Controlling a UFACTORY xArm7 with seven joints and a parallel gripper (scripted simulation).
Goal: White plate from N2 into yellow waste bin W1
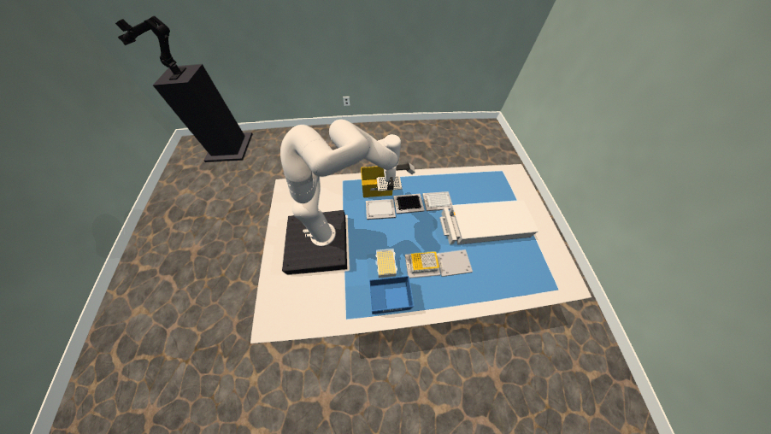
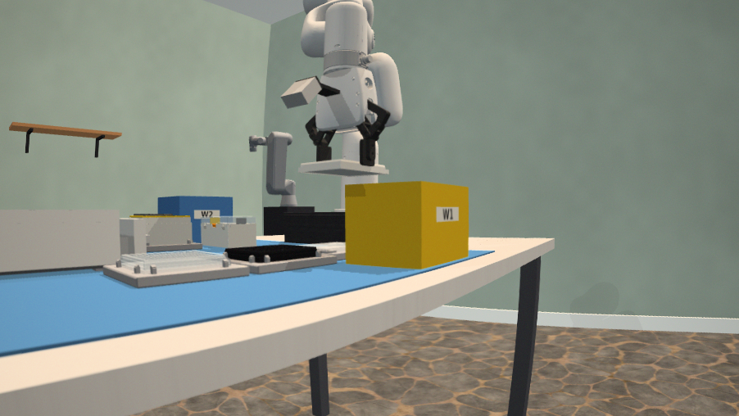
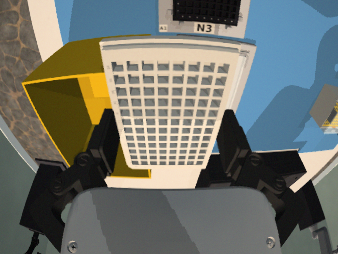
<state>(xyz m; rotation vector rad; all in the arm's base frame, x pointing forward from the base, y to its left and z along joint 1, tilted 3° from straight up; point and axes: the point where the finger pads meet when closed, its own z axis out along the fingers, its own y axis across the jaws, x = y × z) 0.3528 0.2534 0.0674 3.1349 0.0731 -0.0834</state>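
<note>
My hand is 120 mm above the yellow bin W1, 80 mm to the right of it and 60 mm past it. Round my hand: white plate: 10 mm below; black plate: 140 mm below, 120 mm ahead, 40 mm to the right; yellow rack: 420 mm to the right, 140 mm ahead, 100 mm below.
</note>
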